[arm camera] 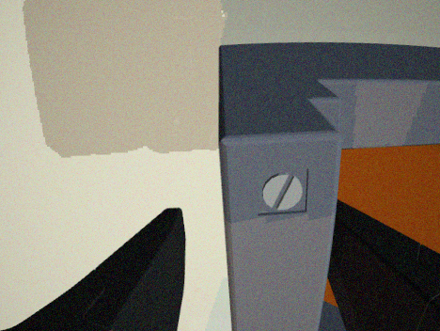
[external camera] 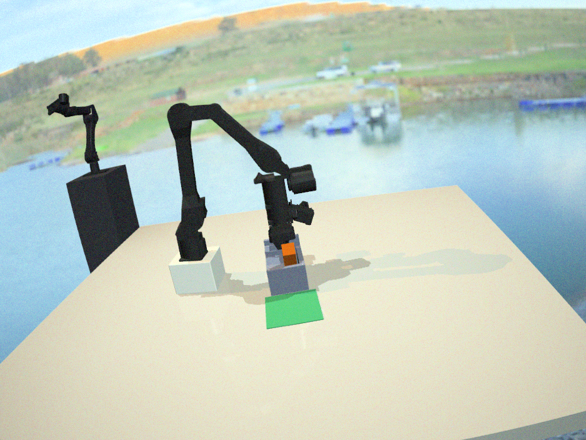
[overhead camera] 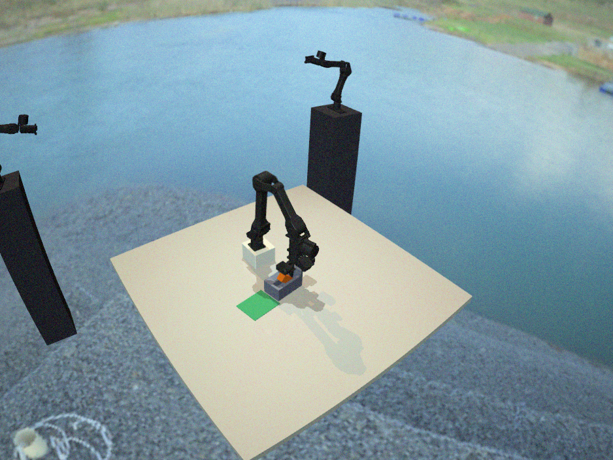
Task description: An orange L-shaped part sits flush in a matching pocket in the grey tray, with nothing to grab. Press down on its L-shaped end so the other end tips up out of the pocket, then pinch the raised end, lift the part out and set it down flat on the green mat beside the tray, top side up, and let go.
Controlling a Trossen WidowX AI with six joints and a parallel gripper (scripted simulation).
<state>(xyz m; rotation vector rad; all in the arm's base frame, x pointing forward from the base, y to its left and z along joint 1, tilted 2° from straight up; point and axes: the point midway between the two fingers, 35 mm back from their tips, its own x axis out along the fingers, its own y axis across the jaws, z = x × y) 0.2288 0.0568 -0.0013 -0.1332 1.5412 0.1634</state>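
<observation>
My gripper tip is 5 cm to the left of the orange L-shaped part. The rest, counted from my gripper tip: green mat (4 cm ahead, 22 cm to the right, 5 cm below).
</observation>
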